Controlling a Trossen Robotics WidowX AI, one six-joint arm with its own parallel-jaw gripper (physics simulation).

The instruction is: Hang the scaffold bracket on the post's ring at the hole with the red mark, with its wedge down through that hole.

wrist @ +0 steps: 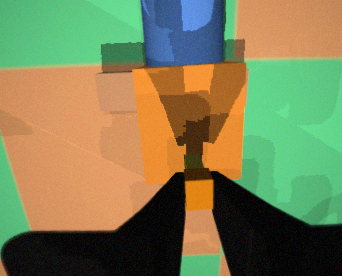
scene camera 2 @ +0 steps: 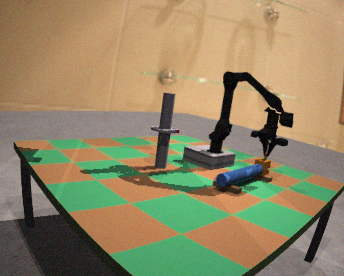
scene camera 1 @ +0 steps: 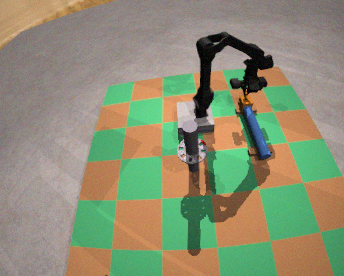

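Note:
The scaffold bracket, a blue tube (scene camera 1: 256,133) (scene camera 2: 239,174) (wrist: 183,33) with an orange head (scene camera 1: 245,102) (scene camera 2: 263,165) (wrist: 153,123), lies flat on two brown blocks at the right of the checkered mat. Its small orange wedge (wrist: 199,193) stands up from the head. My gripper (scene camera 1: 244,95) (scene camera 2: 266,156) (wrist: 196,179) points straight down over the head and is shut on that wedge. The dark grey post (scene camera 1: 190,137) (scene camera 2: 166,109) stands in front of the arm's base. Its grey ring (scene camera 1: 182,156) (scene camera 2: 158,128) has several holes and carries the red mark (scene camera 1: 202,142) (scene camera 2: 177,131) on the side toward the bracket.
The arm's grey base block (scene camera 1: 186,112) (scene camera 2: 209,159) stands between the post and the bracket. Brown support blocks (scene camera 2: 235,189) (wrist: 115,90) lie under the tube. The mat (scene camera 1: 138,178) (scene camera 2: 187,211) lies on a grey floor, and its edge drops off in front in scene camera 2.

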